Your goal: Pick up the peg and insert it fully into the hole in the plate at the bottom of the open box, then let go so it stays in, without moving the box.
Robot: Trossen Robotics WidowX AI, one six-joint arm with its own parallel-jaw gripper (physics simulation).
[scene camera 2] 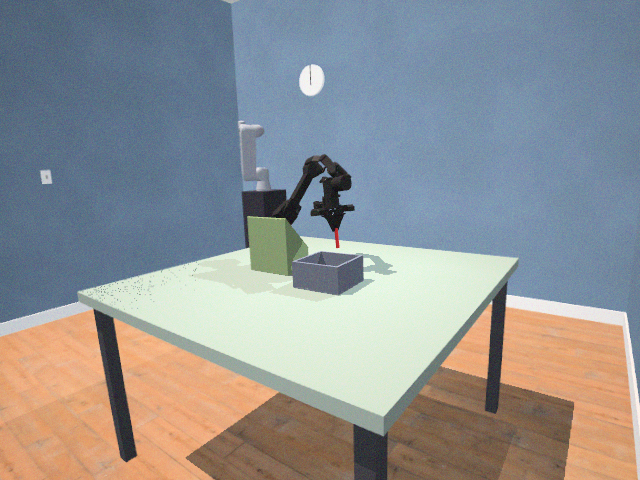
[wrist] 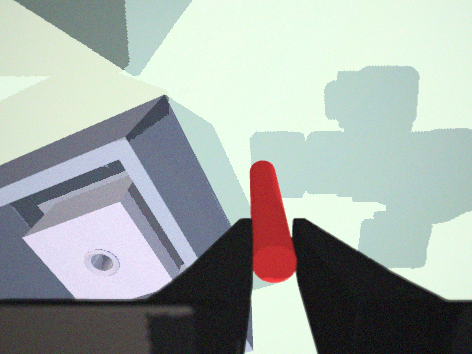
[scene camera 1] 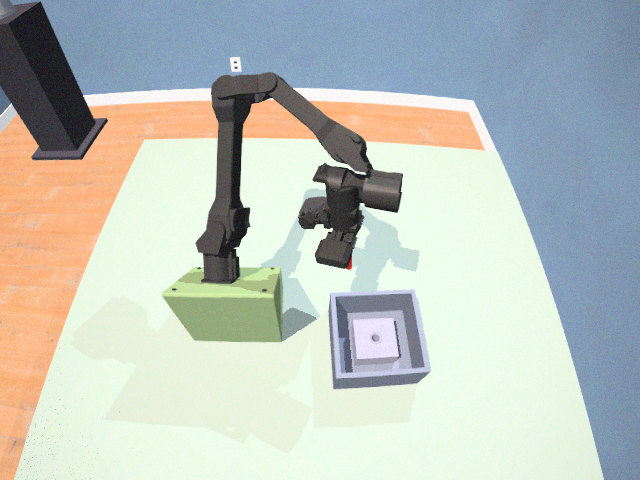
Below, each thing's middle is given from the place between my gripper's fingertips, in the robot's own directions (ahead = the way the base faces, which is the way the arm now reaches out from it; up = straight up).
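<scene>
There is the red peg [wrist: 274,260], which I see 1 cm ahead of my hand and 3 cm below it. Going by their middles, the peg is the nearest to my hand of the things named here. The grey-blue box [scene camera 1: 412,365] sits 8 cm ahead of my hand, 15 cm to the right of it and 12 cm below it.
</scene>
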